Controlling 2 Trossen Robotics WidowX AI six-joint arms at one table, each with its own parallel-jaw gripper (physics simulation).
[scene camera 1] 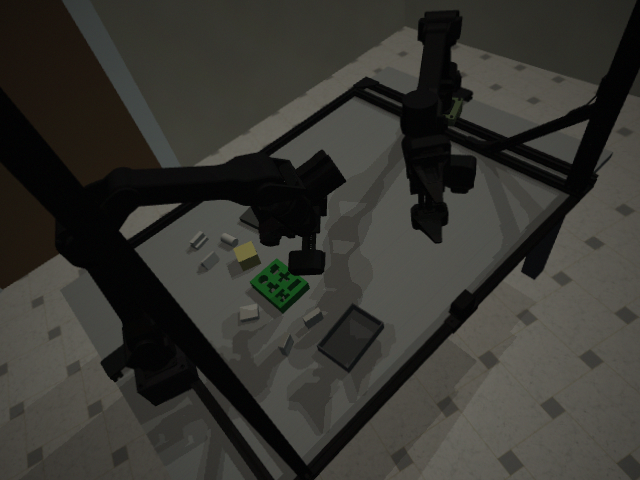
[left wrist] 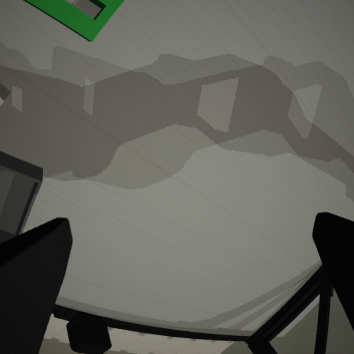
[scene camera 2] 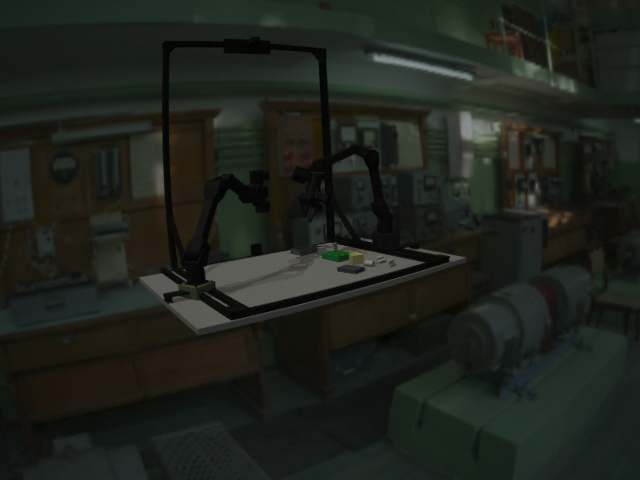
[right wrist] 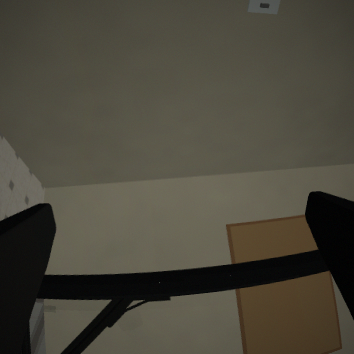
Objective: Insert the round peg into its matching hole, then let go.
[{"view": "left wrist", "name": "left gripper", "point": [196, 229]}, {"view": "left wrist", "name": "dark shallow tray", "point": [28, 177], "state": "on the table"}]
